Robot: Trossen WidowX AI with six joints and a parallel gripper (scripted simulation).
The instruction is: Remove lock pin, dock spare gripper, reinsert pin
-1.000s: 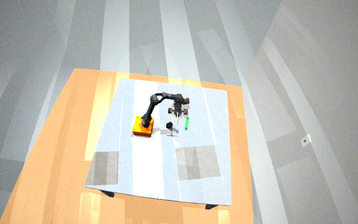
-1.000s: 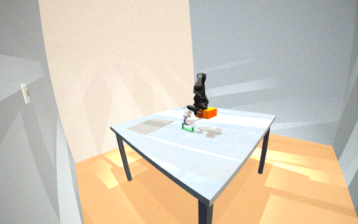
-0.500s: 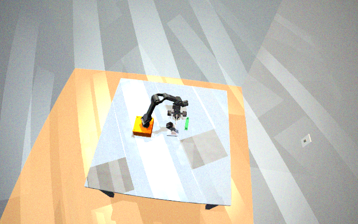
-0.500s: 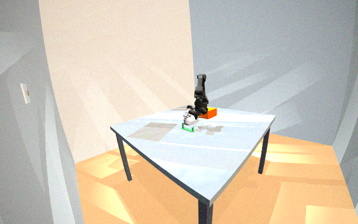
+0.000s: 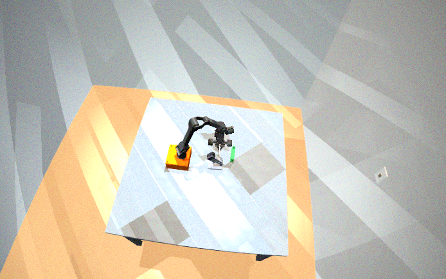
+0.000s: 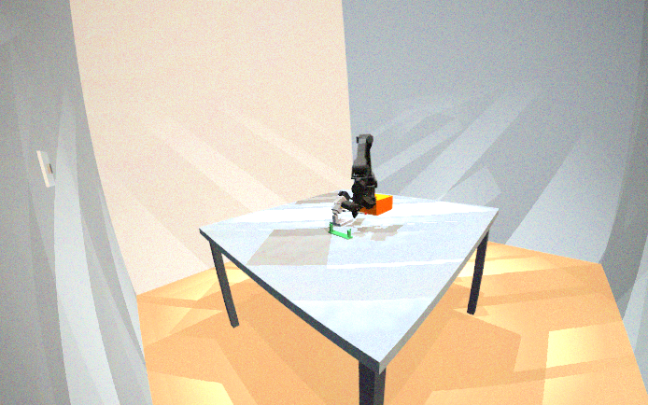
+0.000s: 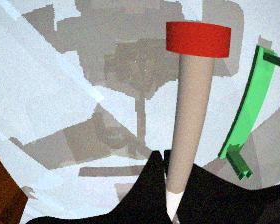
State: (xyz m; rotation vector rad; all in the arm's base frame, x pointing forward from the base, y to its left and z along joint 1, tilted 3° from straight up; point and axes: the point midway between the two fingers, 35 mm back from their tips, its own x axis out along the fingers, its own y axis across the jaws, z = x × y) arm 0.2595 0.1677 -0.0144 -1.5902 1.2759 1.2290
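My gripper tip is 20 mm short of the mount and 110 mm to the left of it. Round my gripper tip: spare gripper (10 mm behind, 120 mm to the right, 60 mm above); green bracket (110 mm ahead, 20 mm to the left, 30 mm below).
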